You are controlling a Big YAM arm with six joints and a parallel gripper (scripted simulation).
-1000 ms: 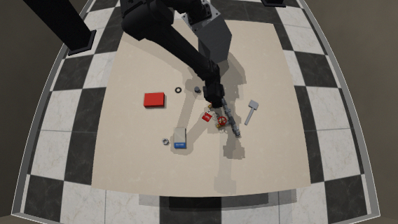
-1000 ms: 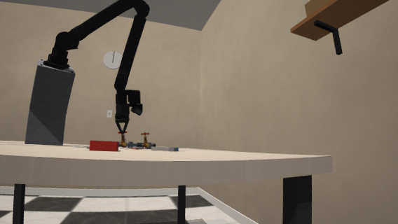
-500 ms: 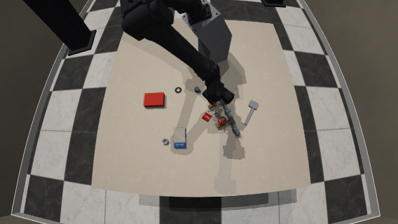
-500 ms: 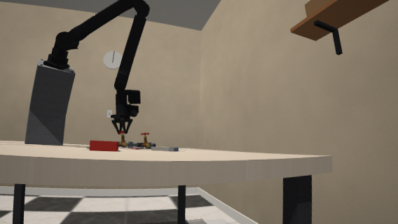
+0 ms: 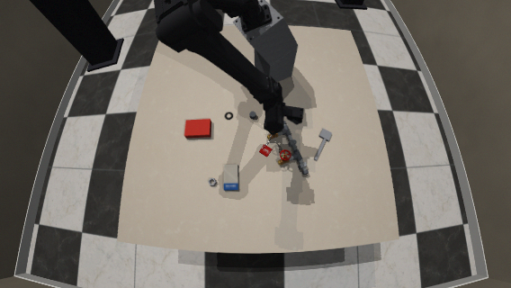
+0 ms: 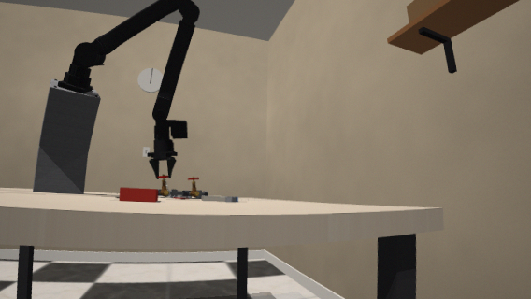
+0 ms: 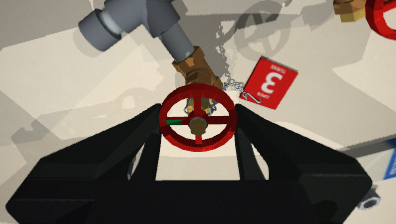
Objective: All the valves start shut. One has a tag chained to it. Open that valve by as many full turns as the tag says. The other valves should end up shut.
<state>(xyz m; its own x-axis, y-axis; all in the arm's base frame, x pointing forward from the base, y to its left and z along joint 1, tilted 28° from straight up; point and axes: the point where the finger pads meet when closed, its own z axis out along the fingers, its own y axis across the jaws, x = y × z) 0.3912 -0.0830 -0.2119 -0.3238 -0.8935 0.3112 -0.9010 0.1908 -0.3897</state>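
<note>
Right now the red tag is 8 cm below my hand, 6 cm ahead of it and 5 cm to the right of it. Round my hand: blue box: 21 cm to the right, 16 cm ahead, 7 cm below; then red block: 34 cm to the right, 8 cm behind, 7 cm below; then grey hammer-like tool: 23 cm to the left, 8 cm below, 6 cm ahead.
</note>
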